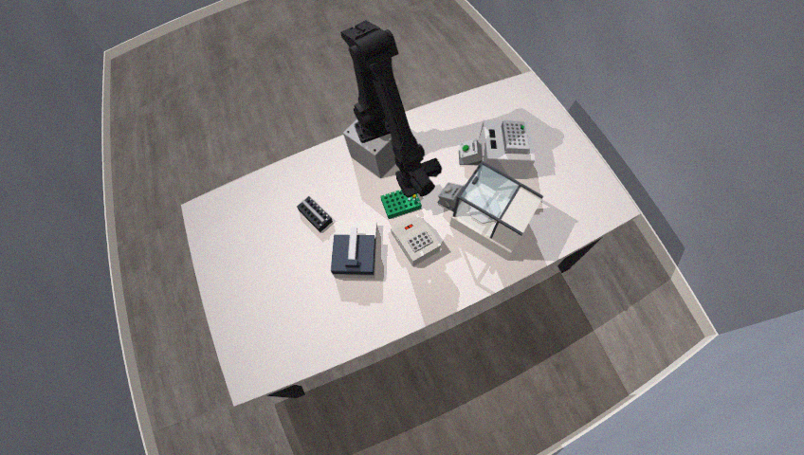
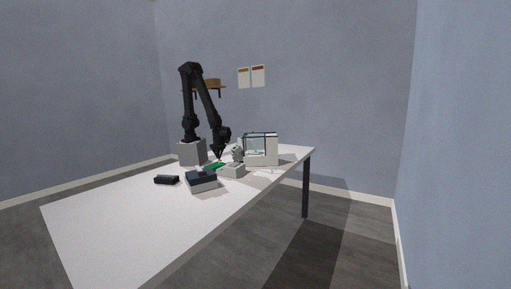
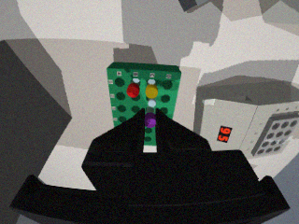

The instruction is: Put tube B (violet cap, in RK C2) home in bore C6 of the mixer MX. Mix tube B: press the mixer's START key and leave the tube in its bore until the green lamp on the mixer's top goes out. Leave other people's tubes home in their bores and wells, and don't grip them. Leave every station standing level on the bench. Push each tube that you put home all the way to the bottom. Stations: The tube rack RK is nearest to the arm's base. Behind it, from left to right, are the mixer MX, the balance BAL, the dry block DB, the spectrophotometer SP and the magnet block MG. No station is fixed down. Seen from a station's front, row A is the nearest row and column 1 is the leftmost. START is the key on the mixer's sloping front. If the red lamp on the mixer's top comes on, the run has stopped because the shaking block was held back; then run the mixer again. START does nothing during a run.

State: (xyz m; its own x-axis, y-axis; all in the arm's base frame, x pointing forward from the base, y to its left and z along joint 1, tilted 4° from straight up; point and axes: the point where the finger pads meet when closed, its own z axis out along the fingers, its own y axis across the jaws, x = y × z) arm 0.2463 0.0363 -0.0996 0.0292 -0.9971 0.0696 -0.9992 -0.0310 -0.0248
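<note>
Now: the yellow-capped tube 5 cm below my hand and 2 cm to the left of it. The rest, counted from my hand: violet-capped tube B 2 cm below; green tube rack RK 6 cm below, 3 cm to the right, 1 cm behind; red-capped tube 5 cm below, 2 cm to the left, 2 cm behind.
</note>
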